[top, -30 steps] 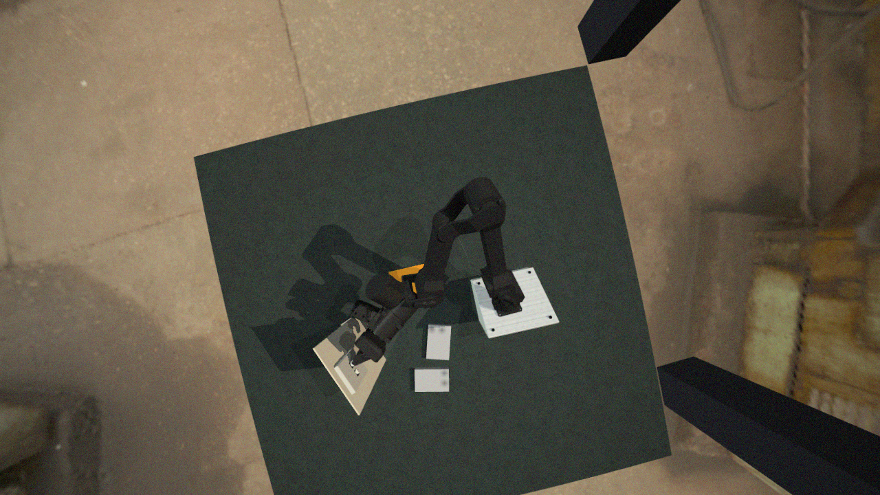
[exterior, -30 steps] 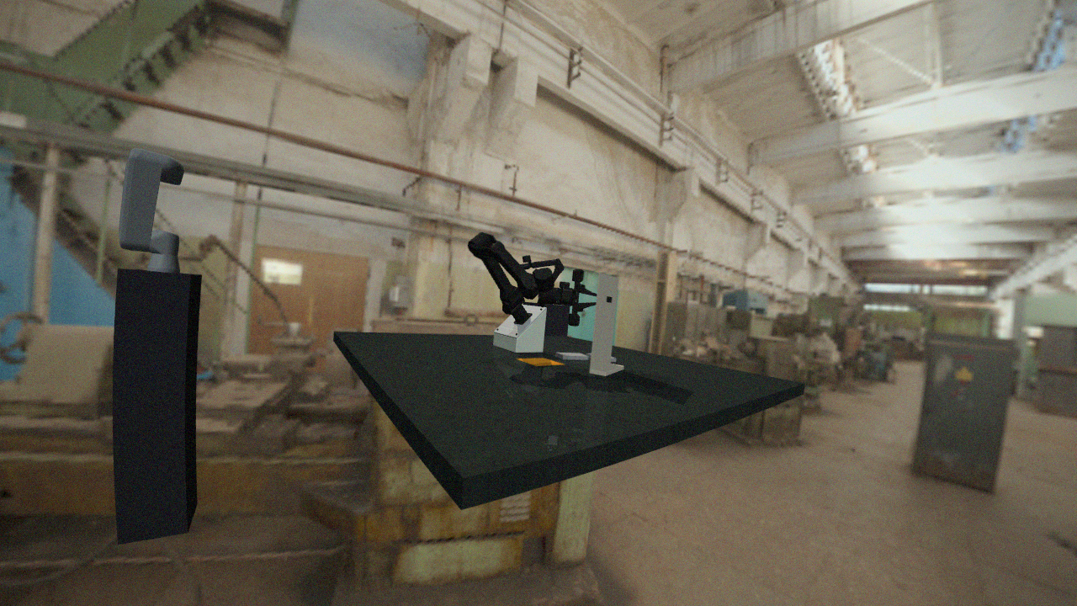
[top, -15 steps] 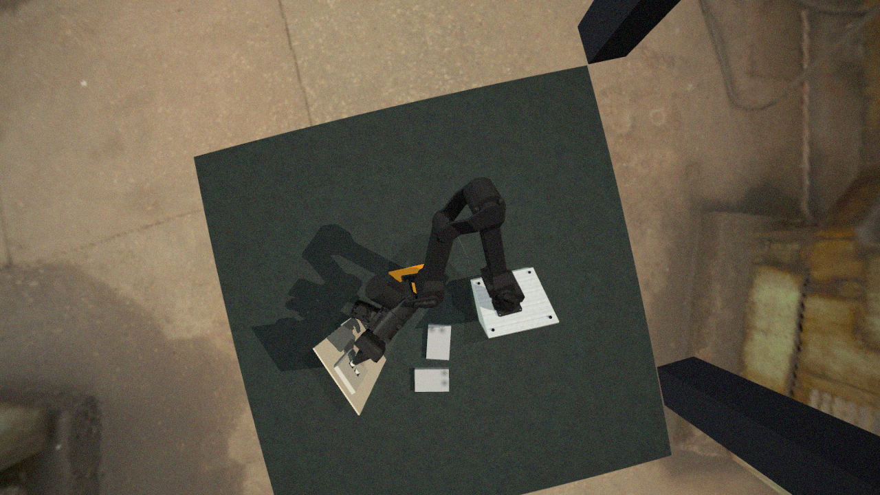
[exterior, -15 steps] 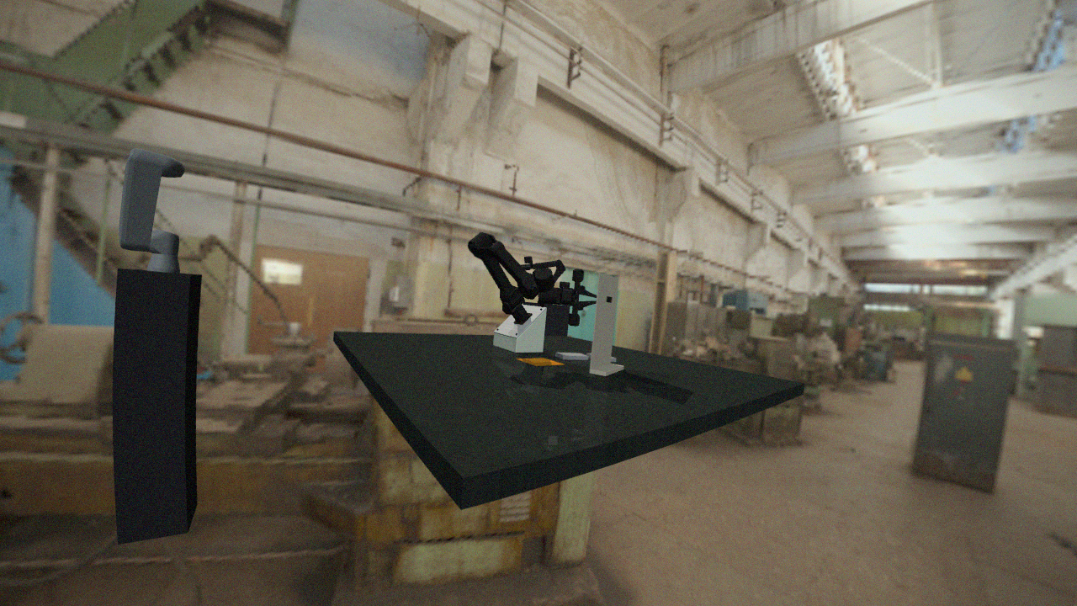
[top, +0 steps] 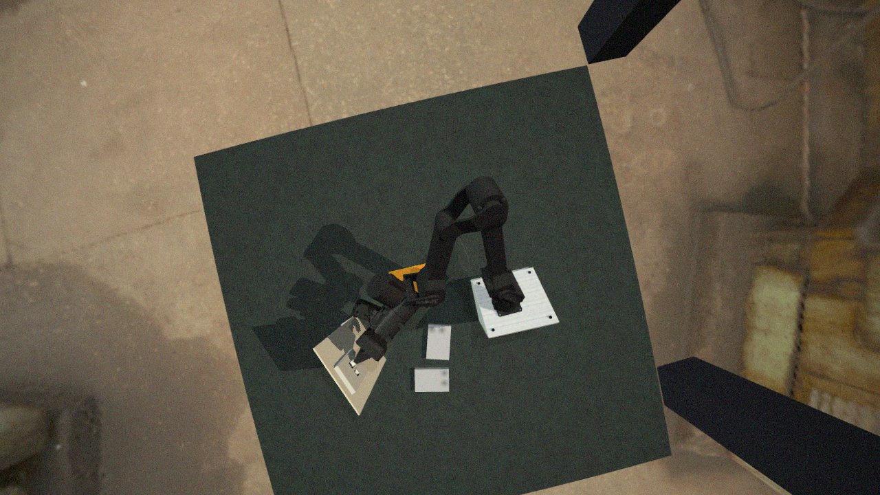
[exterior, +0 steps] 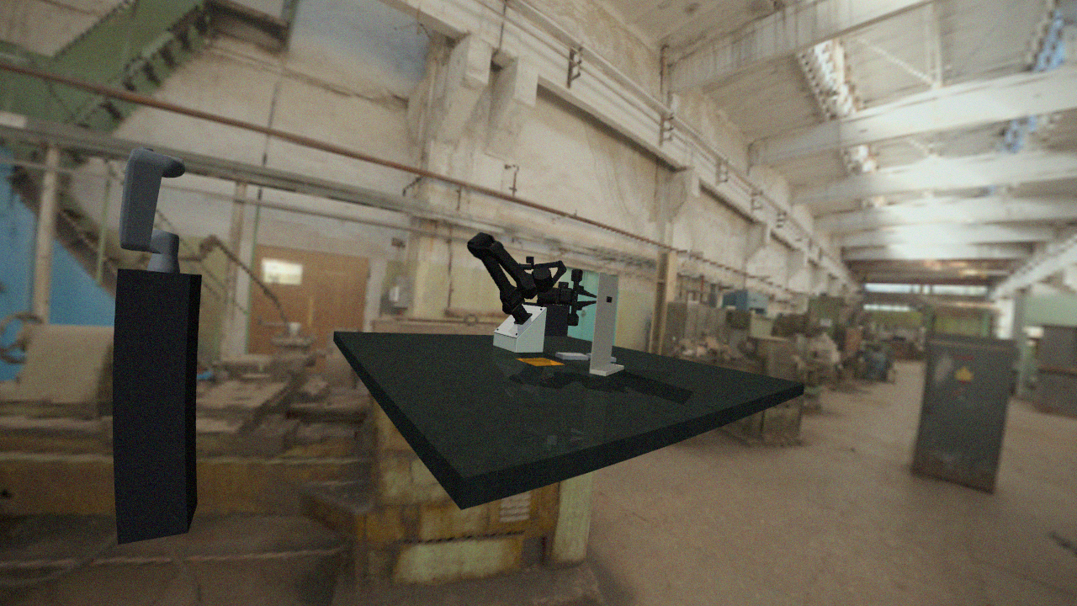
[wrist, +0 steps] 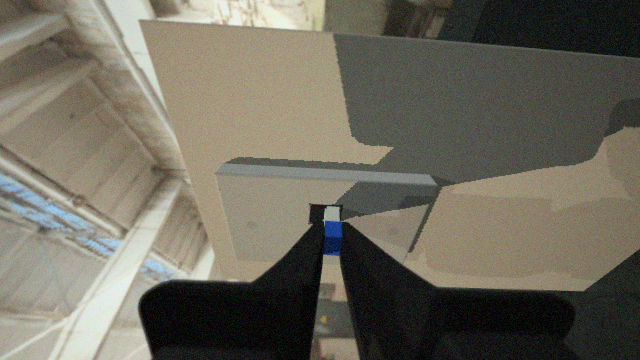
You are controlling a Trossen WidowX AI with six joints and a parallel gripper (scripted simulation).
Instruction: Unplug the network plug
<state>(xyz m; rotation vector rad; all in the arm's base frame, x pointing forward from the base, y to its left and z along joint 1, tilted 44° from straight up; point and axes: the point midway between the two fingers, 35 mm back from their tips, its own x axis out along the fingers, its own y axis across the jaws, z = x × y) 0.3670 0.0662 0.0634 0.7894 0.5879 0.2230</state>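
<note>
Now: gripper tip 14 cm past the orange marked square, 12 cm to the left of it and 23 cm above it. The rest, counted from my gripper tip: upright panel 3 cm ahead, 2 cm to the left, 9 cm below; network plug 1 cm ahead.
</note>
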